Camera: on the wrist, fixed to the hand. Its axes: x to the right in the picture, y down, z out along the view.
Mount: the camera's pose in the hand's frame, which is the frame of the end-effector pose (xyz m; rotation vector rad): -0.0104 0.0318 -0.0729 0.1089 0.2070 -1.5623
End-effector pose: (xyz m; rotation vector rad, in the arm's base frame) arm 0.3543 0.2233 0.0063 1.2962 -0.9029 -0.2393
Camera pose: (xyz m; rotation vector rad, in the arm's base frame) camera 0.3876 0.2921 0.0306 1.8452 0.4575 -1.2294
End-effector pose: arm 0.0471 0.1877 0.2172 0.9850 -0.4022 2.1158
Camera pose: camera -0.0101 0.2014 0.1626 0.6824 0.4973 0.7628
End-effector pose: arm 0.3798 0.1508 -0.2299 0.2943 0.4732 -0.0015
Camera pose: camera 0.3400 0.2010 -0.2782 -0.0333 0.8093 -1.5322
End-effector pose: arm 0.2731 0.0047 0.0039 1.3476 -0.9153 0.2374
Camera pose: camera 0.2774 0.0823 0.0239 1.7252 0.4784 -0.7711
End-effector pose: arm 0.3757 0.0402 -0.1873 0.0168 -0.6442 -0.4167
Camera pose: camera 0.4228 0.0651 -0.2473 0.6917 -0.3309 -1.8510
